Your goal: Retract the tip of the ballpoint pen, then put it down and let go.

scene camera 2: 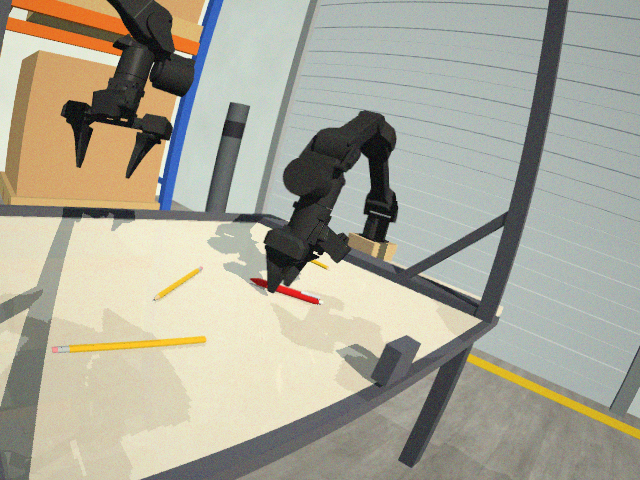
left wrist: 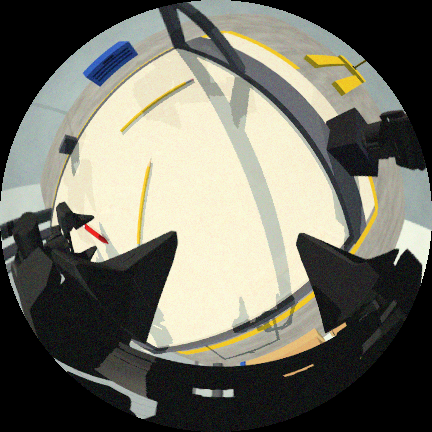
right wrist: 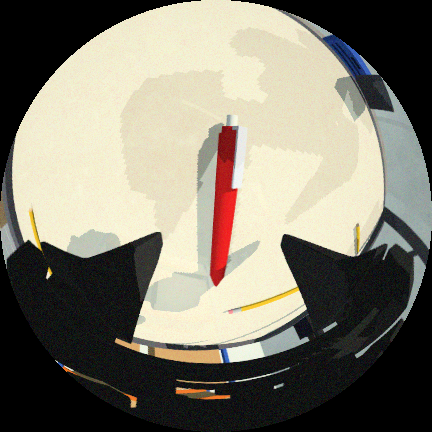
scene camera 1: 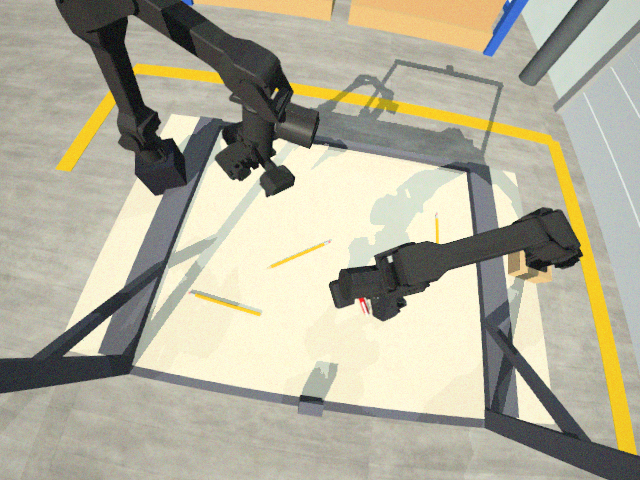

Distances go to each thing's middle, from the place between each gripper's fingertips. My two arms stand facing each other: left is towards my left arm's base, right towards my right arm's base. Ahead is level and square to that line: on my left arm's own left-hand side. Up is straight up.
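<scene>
Tan block [scene camera 1: 517, 267], from my right hand: 190 mm ahead, 480 mm to the right, 20 mm above. Small grey block [scene camera 2: 398, 355], from my right hand: 280 mm behind, 50 mm to the left, 20 mm above. Red ballpoint pen [right wrist: 231, 145]: 10 mm behind my right hand, 10 mm to the right of it.
Tan block, from my left hand: 4 cm ahead, 77 cm to the right, 12 cm below. Small grey block, from my left hand: 43 cm behind, 24 cm to the right, 12 cm below. My left hand: 16 cm past the red ballpoint pen, 30 cm to the left of it, 14 cm above it.
</scene>
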